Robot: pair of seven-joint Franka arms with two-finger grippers.
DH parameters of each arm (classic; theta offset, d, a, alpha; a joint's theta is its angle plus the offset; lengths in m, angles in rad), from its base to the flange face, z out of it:
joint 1: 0 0.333 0 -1.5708
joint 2: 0 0 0 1.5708
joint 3: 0 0.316 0.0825 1.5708
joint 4: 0 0 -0.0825 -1.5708
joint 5: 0 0.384 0 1.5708
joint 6: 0 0 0.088 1.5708
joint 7: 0 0.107 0 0
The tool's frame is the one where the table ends.
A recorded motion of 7 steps. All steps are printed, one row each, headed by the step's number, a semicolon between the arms.
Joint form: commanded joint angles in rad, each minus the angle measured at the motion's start. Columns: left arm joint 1, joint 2, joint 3, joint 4, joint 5, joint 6, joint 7; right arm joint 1, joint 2, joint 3, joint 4, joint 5, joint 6, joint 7.
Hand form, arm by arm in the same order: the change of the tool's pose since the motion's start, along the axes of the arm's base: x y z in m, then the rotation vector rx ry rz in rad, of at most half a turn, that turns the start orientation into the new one. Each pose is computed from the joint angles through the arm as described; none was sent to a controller.
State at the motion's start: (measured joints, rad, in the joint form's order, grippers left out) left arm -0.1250 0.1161 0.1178 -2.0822 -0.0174 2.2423 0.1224; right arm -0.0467 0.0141 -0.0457 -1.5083 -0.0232 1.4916 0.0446
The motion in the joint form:
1: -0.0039 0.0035 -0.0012 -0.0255 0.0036 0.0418 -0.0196; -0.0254 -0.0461 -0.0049 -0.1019 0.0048 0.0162 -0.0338
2: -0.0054 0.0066 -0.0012 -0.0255 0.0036 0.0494 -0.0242; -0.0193 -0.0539 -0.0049 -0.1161 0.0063 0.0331 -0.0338
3: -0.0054 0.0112 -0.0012 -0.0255 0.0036 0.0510 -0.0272; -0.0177 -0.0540 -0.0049 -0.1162 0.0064 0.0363 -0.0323
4: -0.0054 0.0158 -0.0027 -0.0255 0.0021 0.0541 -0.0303; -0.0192 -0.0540 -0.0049 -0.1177 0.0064 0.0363 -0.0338
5: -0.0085 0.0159 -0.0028 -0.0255 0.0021 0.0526 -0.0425; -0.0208 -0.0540 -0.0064 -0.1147 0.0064 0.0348 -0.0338
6: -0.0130 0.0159 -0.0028 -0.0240 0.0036 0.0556 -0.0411; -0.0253 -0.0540 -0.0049 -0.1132 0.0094 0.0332 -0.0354
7: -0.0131 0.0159 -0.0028 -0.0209 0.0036 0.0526 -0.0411; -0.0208 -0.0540 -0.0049 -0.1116 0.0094 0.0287 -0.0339
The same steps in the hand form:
1: -0.0024 -0.0026 -0.0096 0.0024 -0.0128 0.0126; -0.0157 -0.0150 -0.0210 0.0130 0.0392 0.0039
2: -0.0015 -0.0035 -0.0106 0.0025 -0.0174 0.0157; -0.0161 -0.0115 -0.0220 0.0135 0.0286 0.0104
3: -0.0012 -0.0035 -0.0131 0.0029 -0.0144 0.0187; -0.0157 -0.0107 -0.0218 0.0132 0.0254 0.0106
4: -0.0008 -0.0044 -0.0154 0.0020 -0.0129 0.0212; -0.0158 -0.0115 -0.0225 0.0134 0.0269 0.0105
5: -0.0010 -0.0062 -0.0156 0.0014 -0.0113 0.0302; -0.0161 -0.0132 -0.0212 0.0133 0.0254 0.0074
6: -0.0003 -0.0088 -0.0146 0.0025 -0.0159 0.0233; -0.0164 -0.0144 -0.0206 0.0164 0.0251 0.0060
7: 0.0002 -0.0089 -0.0135 0.0024 -0.0160 0.0232; -0.0165 -0.0120 -0.0202 0.0166 0.0280 0.0089

